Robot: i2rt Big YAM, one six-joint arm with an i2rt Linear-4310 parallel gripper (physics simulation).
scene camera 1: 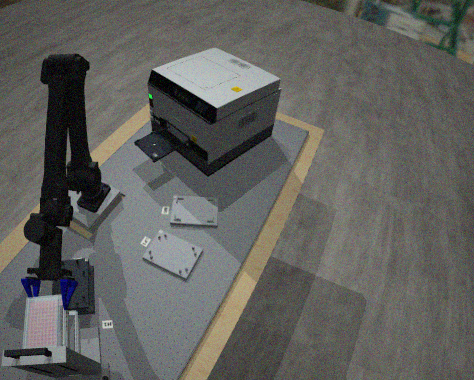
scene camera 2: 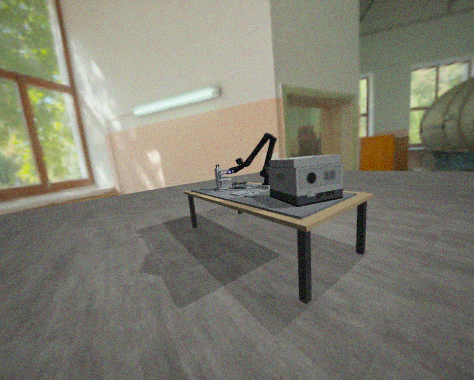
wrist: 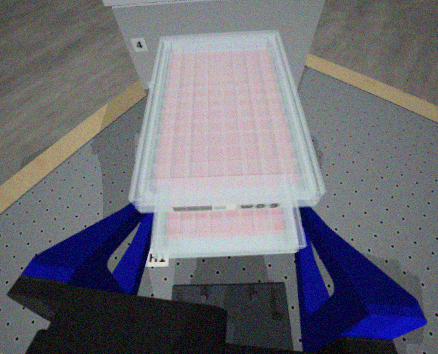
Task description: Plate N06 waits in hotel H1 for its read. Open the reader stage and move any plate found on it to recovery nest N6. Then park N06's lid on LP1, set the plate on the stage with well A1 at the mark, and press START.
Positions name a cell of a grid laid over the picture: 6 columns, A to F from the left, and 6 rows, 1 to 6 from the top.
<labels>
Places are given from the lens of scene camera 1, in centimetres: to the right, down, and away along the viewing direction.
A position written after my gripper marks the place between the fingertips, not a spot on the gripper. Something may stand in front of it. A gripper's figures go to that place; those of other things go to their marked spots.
my gripper (scene camera 1: A5): -46, 29, 60
green lamp (scene camera 1: C3): -8, -17, 106
</labels>
